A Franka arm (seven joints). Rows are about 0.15 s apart.
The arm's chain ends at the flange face. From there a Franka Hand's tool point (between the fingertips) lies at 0.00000 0.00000 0.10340 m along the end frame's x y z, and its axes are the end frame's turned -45 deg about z.
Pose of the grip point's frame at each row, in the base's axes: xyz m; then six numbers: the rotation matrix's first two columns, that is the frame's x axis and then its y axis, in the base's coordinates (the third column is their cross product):
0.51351 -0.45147 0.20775 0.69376 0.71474 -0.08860 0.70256 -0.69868 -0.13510
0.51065 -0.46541 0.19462 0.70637 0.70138 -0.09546 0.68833 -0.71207 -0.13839
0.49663 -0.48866 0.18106 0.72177 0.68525 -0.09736 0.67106 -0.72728 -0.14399
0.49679 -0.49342 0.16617 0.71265 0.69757 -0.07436 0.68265 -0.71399 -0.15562
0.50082 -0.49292 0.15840 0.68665 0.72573 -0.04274 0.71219 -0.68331 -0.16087
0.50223 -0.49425 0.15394 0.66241 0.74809 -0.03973 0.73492 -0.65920 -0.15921
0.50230 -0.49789 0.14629 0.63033 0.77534 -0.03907 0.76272 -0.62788 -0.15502
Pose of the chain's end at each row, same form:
0.52990 -0.45473 0.30979 0.98735 0.01136 -0.15818 0.00622 -0.99944 -0.03288
0.52771 -0.46872 0.29655 0.98620 -0.00756 -0.16536 -0.01276 -0.99946 -0.03036
0.51415 -0.49265 0.28289 0.98488 -0.02972 -0.17066 -0.03586 -0.99881 -0.03297
0.51350 -0.49964 0.26802 0.98663 -0.01161 -0.16262 -0.02121 -0.99812 -0.05746
0.51591 -0.50119 0.26036 0.98913 0.03000 -0.14397 0.01806 -0.99634 -0.08353
0.51725 -0.50214 0.25594 0.98806 0.06285 -0.14067 0.05127 -0.99510 -0.08449
0.51726 -0.50491 0.24836 0.98504 0.10427 -0.13724 0.09361 -0.99223 -0.08199

